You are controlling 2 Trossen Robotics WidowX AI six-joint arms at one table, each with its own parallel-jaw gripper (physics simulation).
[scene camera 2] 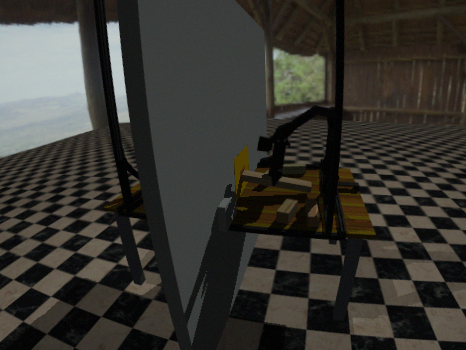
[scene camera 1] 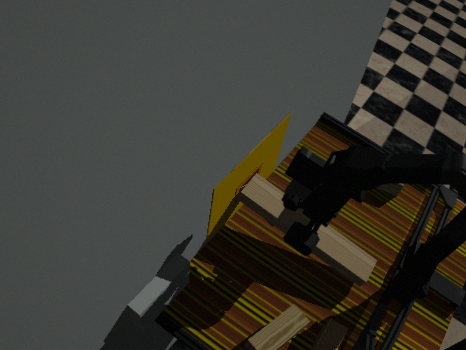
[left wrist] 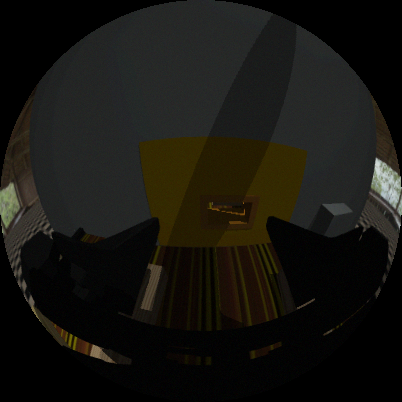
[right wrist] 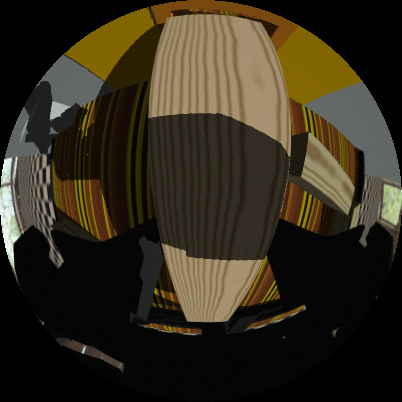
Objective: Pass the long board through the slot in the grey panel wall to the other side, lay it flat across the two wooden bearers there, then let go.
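Observation:
The long pale board is level above the striped table, with its far end at the mouth of the slot in the yellow panel of the grey wall. My right gripper is shut on the board near its middle. On the wall's other side, my left gripper is open and empty, facing the slot. A pale wooden bearer lies below its finger on the left of that view.
Loose wooden blocks lie near the table's front edge, and another block lies behind the board. A grey block sits at the wall's foot. Black frame posts stand beside the right arm.

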